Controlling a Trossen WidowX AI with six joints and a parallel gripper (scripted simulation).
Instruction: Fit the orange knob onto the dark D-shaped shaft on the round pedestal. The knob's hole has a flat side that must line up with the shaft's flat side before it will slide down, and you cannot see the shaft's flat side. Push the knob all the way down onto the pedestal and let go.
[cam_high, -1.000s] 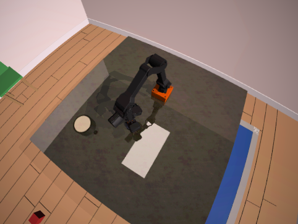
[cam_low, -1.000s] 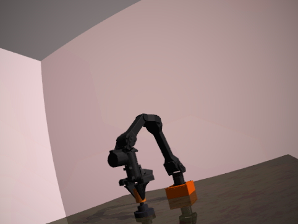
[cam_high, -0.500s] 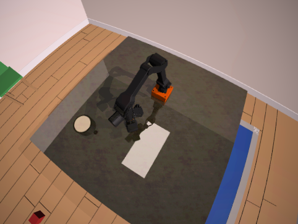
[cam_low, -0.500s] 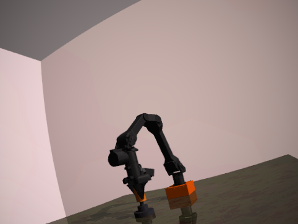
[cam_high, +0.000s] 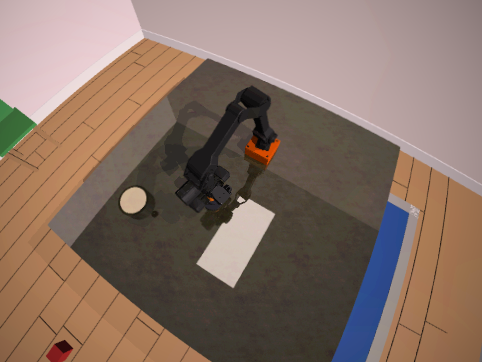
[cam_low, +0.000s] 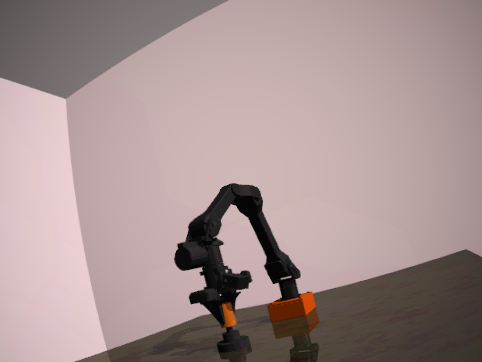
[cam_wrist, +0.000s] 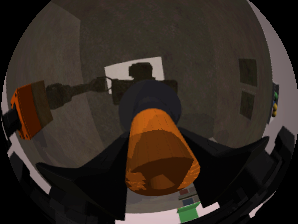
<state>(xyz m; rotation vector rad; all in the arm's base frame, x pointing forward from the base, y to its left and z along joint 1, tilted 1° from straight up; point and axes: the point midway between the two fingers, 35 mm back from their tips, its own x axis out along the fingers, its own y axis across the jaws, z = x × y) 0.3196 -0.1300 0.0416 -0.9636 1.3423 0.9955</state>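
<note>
Right now my gripper tip is 20 mm below the orange knob. The rest, counted from my gripper tip: dark round pedestal: 40 mm below.
</note>
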